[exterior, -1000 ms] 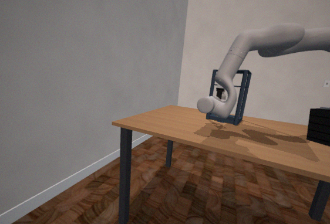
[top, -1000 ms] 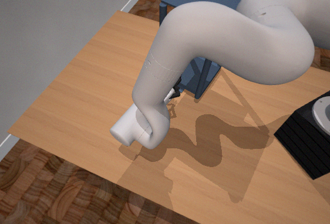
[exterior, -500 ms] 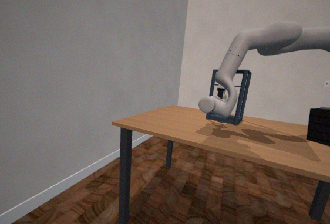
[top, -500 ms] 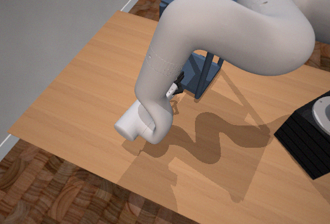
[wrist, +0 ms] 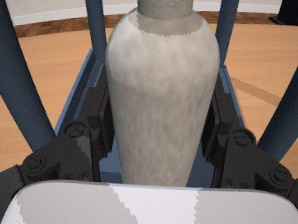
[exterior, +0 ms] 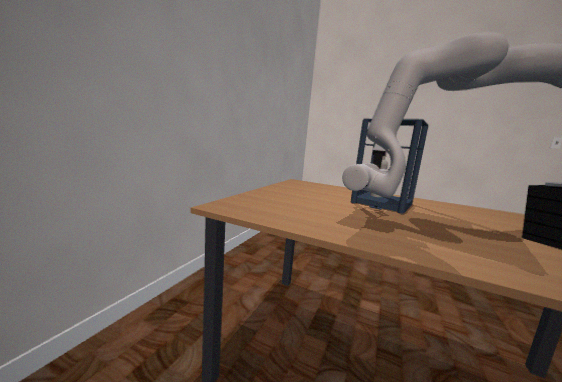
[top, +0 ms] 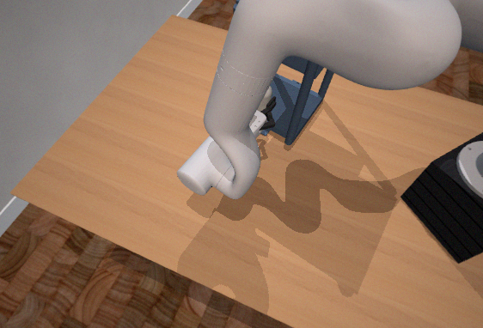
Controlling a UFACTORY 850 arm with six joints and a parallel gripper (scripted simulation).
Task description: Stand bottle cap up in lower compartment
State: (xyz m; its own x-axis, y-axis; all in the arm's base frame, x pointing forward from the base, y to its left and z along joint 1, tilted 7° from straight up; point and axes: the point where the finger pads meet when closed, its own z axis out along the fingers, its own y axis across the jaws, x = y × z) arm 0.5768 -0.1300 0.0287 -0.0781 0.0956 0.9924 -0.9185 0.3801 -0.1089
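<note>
Now: the shelving unit 13 cm to the right of my hand, 5 cm behind it and 3 cm above it. Also, from my hand: bottle 2 cm above.
</note>
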